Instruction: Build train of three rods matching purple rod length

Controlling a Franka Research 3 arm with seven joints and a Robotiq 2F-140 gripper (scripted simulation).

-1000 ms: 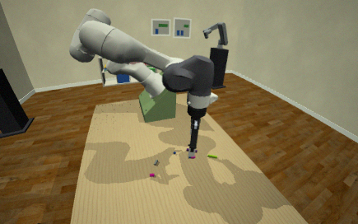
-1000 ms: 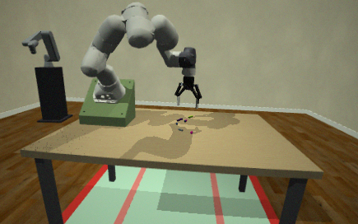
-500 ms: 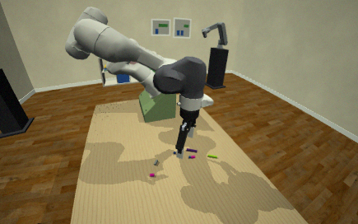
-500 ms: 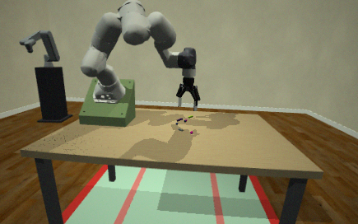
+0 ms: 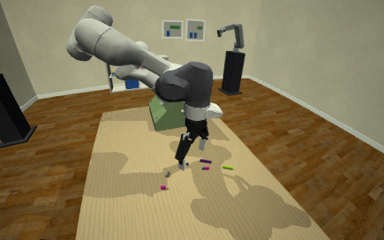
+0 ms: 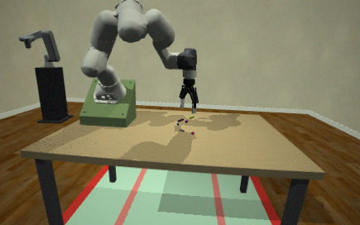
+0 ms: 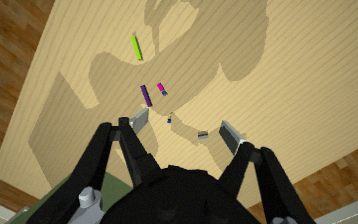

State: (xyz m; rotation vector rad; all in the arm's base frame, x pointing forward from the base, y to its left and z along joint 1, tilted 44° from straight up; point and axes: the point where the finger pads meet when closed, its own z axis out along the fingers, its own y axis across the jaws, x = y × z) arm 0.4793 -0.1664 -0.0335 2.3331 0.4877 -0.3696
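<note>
My hand is 40 mm past the grey rod, 100 mm to the left of it and 110 mm above it. Also, from my hand: purple rod: 40 mm behind, 100 mm to the left, 110 mm below; dark blue piece: 60 mm behind, 10 mm to the left, 110 mm below; lime rod: 50 mm ahead, 180 mm to the left, 110 mm below.
</note>
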